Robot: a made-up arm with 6 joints. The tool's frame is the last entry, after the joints.
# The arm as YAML. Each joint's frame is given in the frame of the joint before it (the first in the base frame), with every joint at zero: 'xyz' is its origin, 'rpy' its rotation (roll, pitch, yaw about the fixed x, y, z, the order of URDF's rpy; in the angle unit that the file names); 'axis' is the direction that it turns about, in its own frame. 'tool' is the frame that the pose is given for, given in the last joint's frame.
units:
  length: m
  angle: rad
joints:
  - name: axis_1
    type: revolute
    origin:
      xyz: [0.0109, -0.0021, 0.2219]
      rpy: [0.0, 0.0, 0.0]
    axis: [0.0, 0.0, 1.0]
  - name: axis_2
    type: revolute
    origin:
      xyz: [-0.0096, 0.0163, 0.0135]
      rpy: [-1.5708, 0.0, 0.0]
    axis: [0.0, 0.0, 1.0]
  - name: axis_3
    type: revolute
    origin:
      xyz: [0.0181, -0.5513, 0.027]
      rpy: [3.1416, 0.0, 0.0]
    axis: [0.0, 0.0, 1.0]
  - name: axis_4
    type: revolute
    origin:
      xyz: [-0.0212, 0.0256, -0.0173]
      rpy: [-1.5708, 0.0, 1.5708]
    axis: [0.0, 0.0, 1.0]
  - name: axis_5
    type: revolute
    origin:
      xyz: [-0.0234, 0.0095, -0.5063]
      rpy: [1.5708, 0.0, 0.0]
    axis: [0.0, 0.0, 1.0]
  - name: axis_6
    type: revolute
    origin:
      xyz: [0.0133, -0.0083, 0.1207]
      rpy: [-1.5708, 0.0, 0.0]
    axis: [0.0, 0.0, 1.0]
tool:
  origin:
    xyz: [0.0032, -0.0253, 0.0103]
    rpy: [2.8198, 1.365, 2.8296]
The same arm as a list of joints. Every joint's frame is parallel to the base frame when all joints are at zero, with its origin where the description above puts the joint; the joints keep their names.
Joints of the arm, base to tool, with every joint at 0 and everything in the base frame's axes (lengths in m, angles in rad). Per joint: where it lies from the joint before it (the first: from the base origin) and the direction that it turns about. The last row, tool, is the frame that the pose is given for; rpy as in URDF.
axis_1: axis 0 0 1 offset 0.0109 -0.0021 0.2219
axis_2: axis 0 1 0 offset -0.0096 0.0163 0.0135
axis_3: axis 0 -1 0 offset 0.0181 0.027 0.5513
axis_4: axis -1 0 0 offset -0.0212 0.0173 0.0256
axis_5: axis 0 -1 0 offset 0.5063 0.0095 -0.0234
axis_6: axis -1 0 0 offset 0.0083 -0.1207 0.0133
tool: offset -0.0103 -0.0253 0.0032 rpy -0.0035 0.1957 0.064

